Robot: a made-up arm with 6 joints.
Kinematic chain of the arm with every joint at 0, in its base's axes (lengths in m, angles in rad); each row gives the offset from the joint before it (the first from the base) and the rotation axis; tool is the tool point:
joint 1: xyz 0 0 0.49 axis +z
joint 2: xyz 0.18 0 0 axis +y
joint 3: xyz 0 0 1.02 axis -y
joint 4: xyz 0 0 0.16 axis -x
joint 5: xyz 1.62 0 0 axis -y
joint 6: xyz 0.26 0 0 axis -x
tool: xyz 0 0 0
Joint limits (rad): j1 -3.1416..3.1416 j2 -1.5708..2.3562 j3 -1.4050..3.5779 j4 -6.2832..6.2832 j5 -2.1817..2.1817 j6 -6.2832..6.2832
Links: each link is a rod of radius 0.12 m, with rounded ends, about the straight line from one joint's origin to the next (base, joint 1, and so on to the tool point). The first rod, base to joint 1, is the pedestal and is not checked.
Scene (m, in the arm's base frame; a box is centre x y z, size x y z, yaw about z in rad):
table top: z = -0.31
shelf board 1: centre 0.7 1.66 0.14 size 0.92 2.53 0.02 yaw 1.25
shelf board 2: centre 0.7 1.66 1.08 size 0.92 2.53 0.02 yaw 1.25
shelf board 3: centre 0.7 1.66 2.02 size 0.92 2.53 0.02 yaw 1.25
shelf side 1: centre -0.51 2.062 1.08 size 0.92 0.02 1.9 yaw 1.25
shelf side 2: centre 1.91 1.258 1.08 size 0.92 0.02 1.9 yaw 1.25
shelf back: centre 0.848 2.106 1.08 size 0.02 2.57 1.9 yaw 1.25
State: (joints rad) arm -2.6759 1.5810 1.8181 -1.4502 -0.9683 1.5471
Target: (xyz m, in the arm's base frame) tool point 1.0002 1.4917 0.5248
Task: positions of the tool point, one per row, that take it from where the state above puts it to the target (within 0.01 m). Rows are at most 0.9 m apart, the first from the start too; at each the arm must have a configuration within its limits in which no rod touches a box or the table.
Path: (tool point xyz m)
1: -2.2652 -1.1421 1.8087
2: -1.7763 -0.7704 2.4018
3: -1.0973 -0.4528 2.7282
4: -0.3456 -0.2458 2.7544
5: 0.3482 -0.1688 2.4934
6: 0.8699 0.0320 2.0719
7: 1.0995 0.3688 1.5418
8: 1.0348 0.6682 0.9986
9: 0.7728 0.8075 0.5248
10: 0.8695 0.9592 0.5248
11: 0.9437 1.1295 0.5281
12: 0.9885 1.3102 0.5300
13: 1.0002 1.4918 0.5248

